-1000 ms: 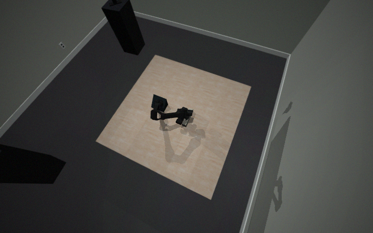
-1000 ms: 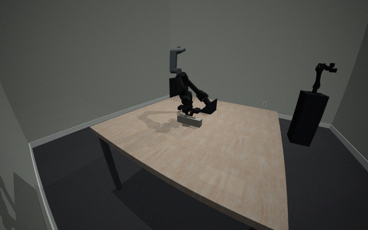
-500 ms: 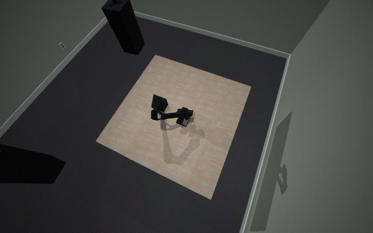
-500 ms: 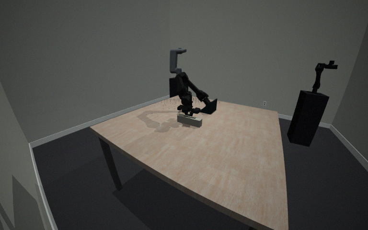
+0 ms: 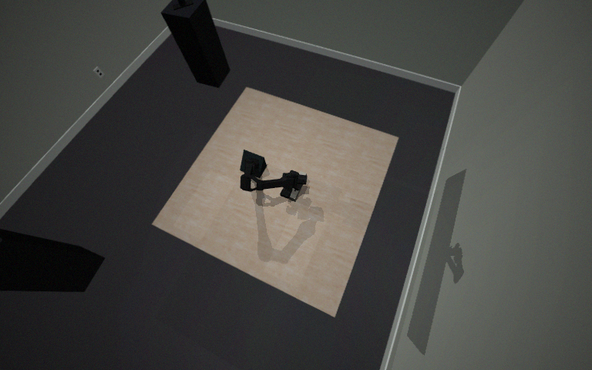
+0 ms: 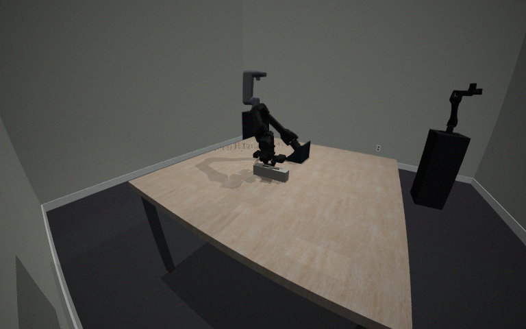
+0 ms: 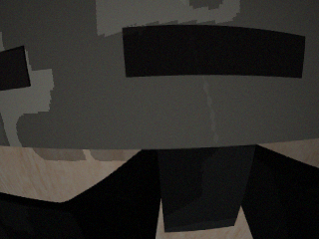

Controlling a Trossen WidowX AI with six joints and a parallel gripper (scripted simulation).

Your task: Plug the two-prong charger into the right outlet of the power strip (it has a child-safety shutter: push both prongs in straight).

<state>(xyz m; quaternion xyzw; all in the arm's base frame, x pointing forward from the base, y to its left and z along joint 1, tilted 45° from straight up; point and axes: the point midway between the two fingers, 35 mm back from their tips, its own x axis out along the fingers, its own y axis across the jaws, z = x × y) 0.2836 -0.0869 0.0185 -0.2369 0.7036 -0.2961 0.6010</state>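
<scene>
My gripper tip is now 20 mm short of the black two-prong charger and 10 mm below it.
</scene>
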